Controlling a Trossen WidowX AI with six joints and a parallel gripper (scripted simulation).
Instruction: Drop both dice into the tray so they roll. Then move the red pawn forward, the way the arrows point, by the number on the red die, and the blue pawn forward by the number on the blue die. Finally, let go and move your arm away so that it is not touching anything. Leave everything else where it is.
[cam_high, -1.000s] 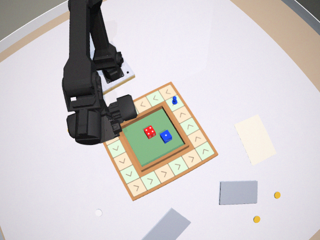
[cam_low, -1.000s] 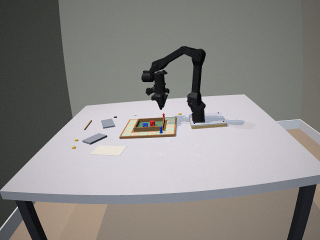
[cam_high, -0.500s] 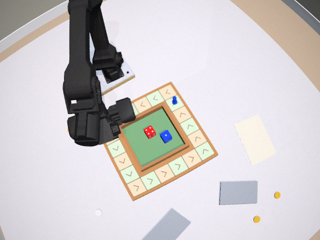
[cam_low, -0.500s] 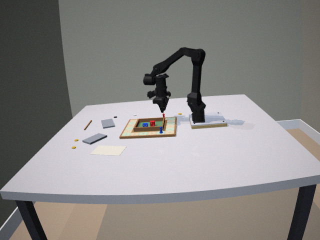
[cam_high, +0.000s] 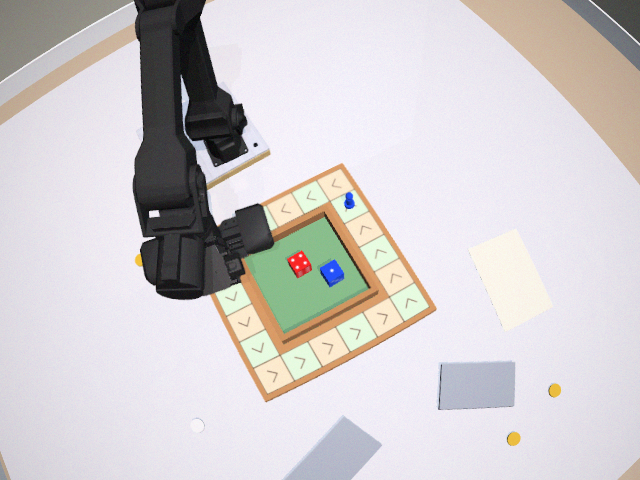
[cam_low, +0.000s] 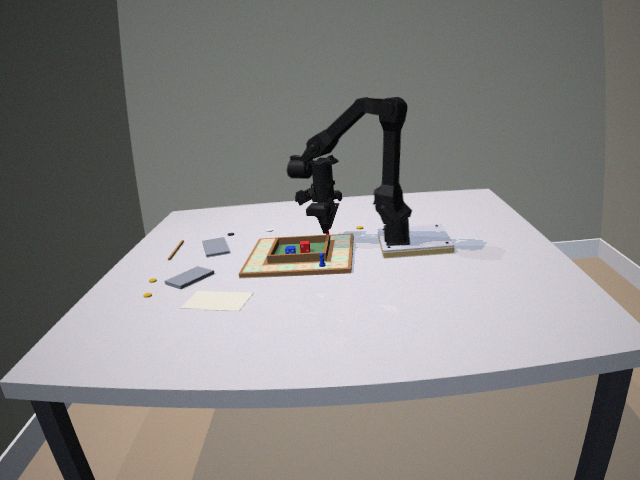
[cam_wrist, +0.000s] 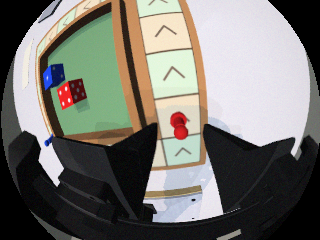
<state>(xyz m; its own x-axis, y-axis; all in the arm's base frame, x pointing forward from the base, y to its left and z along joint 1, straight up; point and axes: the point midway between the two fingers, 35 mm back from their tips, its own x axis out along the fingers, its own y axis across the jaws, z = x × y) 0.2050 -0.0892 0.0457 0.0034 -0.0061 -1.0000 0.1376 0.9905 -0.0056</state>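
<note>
My gripper tip is now 10 mm above the red pawn. From my gripper tip the other things lie so: green tray (60 mm ahead, 110 mm to the left, 30 mm below); then white disc (210 mm ahead, 140 mm to the right, 30 mm below); then blue pawn (10 mm behind, 230 mm to the left, 10 mm below).
</note>
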